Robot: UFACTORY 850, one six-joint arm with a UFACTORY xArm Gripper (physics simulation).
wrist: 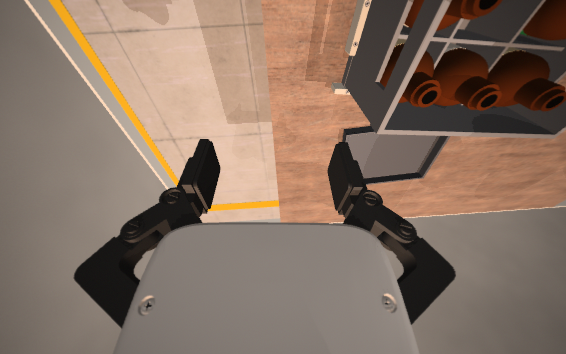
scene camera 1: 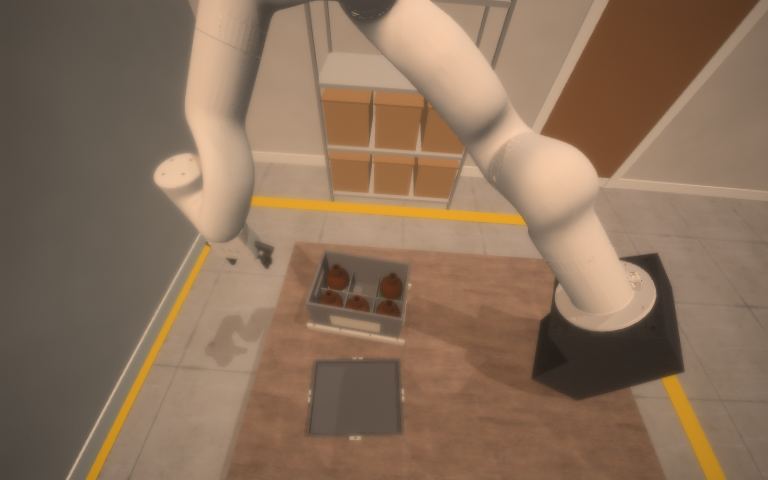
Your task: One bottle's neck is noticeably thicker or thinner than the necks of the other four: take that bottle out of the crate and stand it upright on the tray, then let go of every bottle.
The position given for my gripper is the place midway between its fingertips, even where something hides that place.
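Observation:
I see my gripper (scene camera 1: 252,262), and from the wrist I see my gripper (wrist: 274,155) as well. A grey crate (scene camera 1: 365,273) is here; the wrist view also gives me the grey crate (wrist: 490,36). There is a grey tray (scene camera 1: 349,397) too, and I see the grey tray (wrist: 382,158) again from the wrist. I also see a bottle (wrist: 462,74) and a bottle (wrist: 422,90).

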